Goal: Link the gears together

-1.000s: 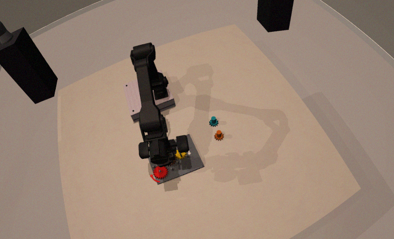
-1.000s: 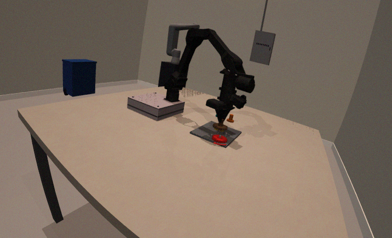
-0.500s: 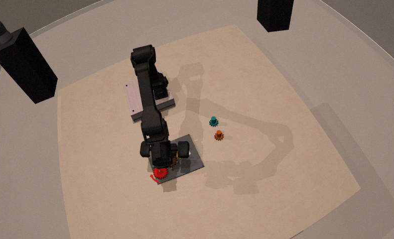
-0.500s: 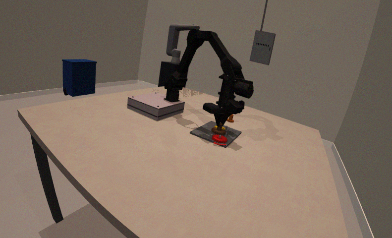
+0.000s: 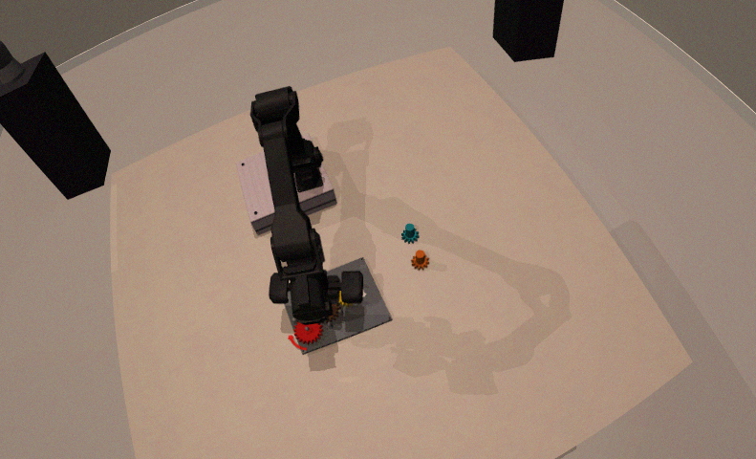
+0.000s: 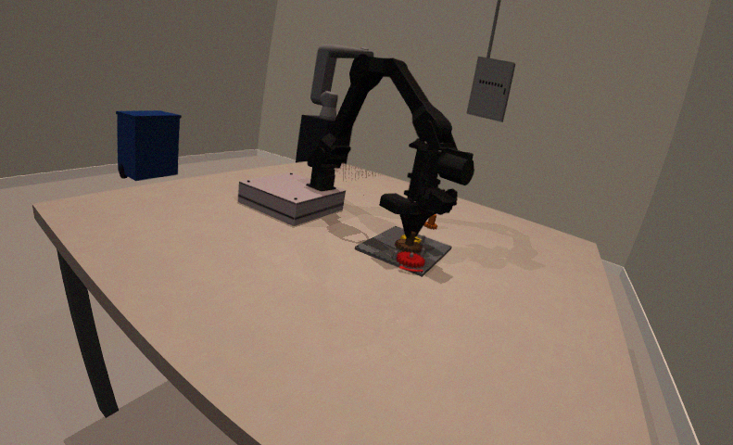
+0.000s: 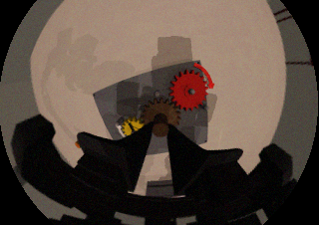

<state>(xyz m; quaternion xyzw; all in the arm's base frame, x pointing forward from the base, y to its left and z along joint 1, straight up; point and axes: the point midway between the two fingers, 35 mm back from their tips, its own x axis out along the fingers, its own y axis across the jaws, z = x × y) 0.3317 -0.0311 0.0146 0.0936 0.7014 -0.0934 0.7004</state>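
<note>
My gripper tip is 1 cm above the brown gear. From my gripper tip the other things lie so: orange gear 6 cm behind, 23 cm to the left, 3 cm below; then yellow gear 2 cm behind, 5 cm to the left, 3 cm below; then red gear 4 cm ahead, 5 cm to the right, 3 cm below.
</note>
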